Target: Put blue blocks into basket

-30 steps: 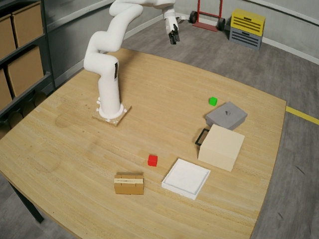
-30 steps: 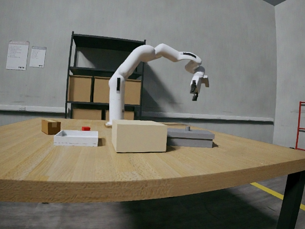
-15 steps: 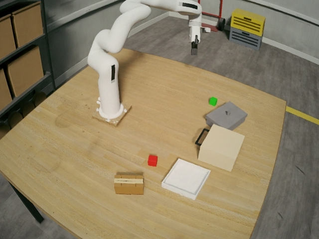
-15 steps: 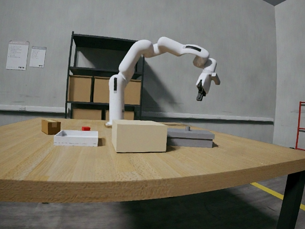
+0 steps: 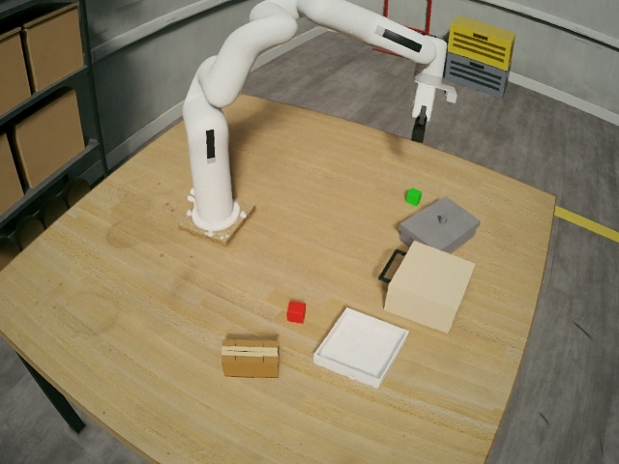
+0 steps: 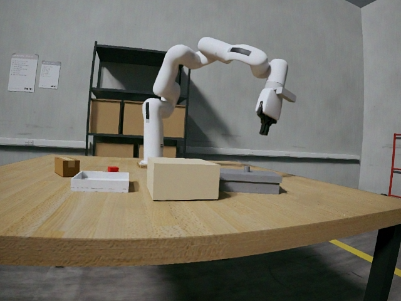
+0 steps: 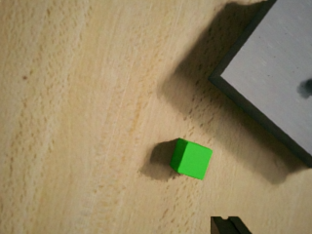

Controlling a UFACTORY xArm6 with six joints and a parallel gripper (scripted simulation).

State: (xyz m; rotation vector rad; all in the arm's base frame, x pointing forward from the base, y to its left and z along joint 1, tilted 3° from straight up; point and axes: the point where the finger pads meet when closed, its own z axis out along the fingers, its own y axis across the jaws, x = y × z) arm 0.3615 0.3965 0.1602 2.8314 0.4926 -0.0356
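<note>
Now: hand 140 mm short of the grey lid, 130 mm to the left of it and 150 mm above it. The rest, counted from my hand: red block (20 mm behind, 540 mm to the right, 180 mm below); then metal box (140 mm ahead, 130 mm to the right, 170 mm below); then light wooden cabinet (200 mm ahead, 340 mm to the right, 150 mm below).
</note>
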